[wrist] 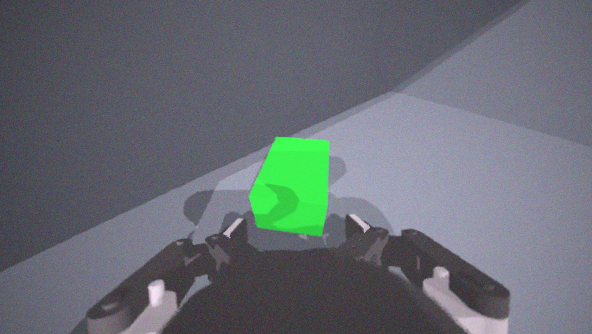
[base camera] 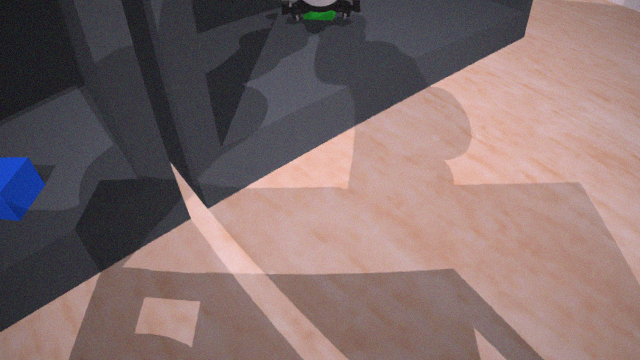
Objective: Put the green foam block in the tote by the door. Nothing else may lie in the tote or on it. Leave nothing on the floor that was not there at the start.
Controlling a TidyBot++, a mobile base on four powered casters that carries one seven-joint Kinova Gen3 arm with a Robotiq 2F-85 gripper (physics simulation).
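Frame: origin at the arm's base, x right, y back, z down, level; centimetres.
Seen in the pictures: gripper, between the fingertips: (wrist: 296,227) (base camera: 321,15).
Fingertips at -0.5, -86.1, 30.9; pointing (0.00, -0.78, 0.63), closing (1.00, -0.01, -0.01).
Observation:
Offsets run from my fingertips to a thing's middle, as dx, dy, dz. "spot": to the spot under its first point. Level surfaces: height alone.
The green foam block @(+0.1, -4.7, -1.2) (base camera: 319,16) (wrist: 295,175) lies on the floor of a dark grey shelf compartment, close to its back wall. In the wrist view it sits just beyond my fingertips, roughly between their lines. My gripper (base camera: 320,14) (wrist: 296,227) is open with nothing held, and its fingers point toward the block. In the base camera view the top edge cuts off most of the gripper, and part of the block is hidden behind it. The tote by the door does not show in either view.
The dark grey shelf unit (base camera: 400,82) has an upright divider to the left of my gripper. A blue block @(spot: -34.6, +50.5, -1.7) (base camera: 19,187) lies in the neighbouring compartment at the left edge. The side wall of the compartment stands to the right in the wrist view. Wood-patterned floor @(dz +8.7) (base camera: 550,125) lies in front.

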